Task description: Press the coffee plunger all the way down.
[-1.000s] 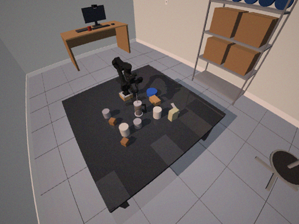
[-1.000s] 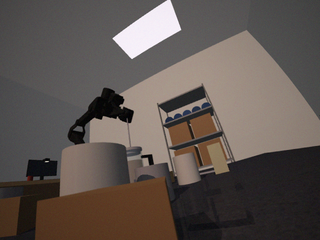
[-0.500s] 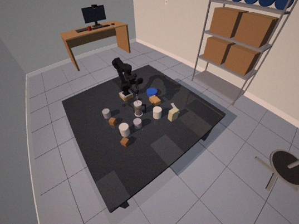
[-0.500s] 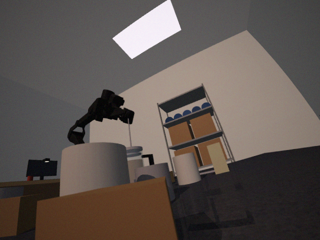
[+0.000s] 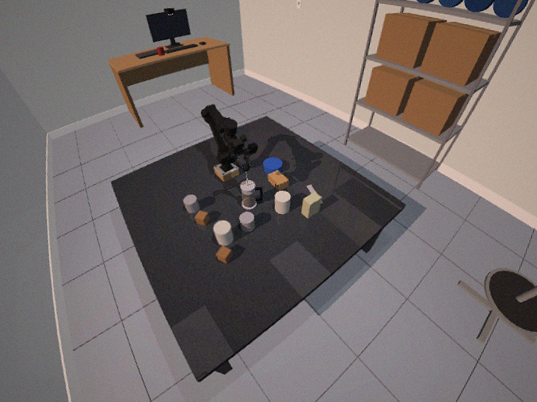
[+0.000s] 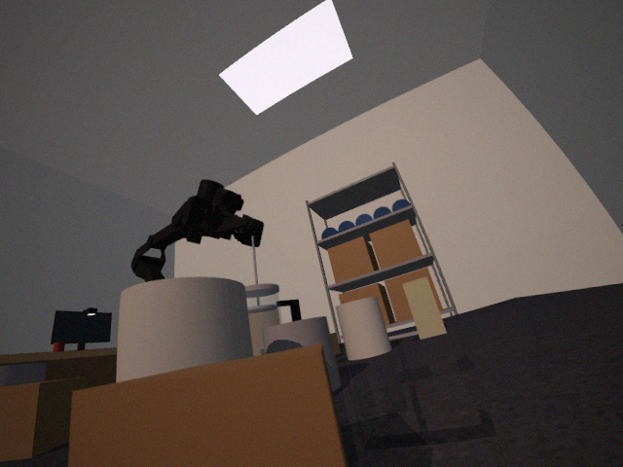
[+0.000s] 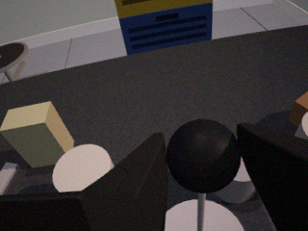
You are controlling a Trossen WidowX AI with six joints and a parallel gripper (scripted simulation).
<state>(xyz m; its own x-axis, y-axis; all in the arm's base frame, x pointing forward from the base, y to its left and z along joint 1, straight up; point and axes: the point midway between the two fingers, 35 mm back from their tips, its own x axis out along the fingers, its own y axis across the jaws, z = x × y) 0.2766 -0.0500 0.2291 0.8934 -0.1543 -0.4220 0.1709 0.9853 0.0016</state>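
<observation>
My gripper tip is now 2 cm to the right of the coffee press and 14 cm above it. Also, from my gripper tip: cream box (24 cm ahead, 21 cm to the left, 21 cm below); blue disc (16 cm behind, 30 cm to the left, 24 cm below); brown box (3 cm behind, 23 cm to the left, 24 cm below).
</observation>
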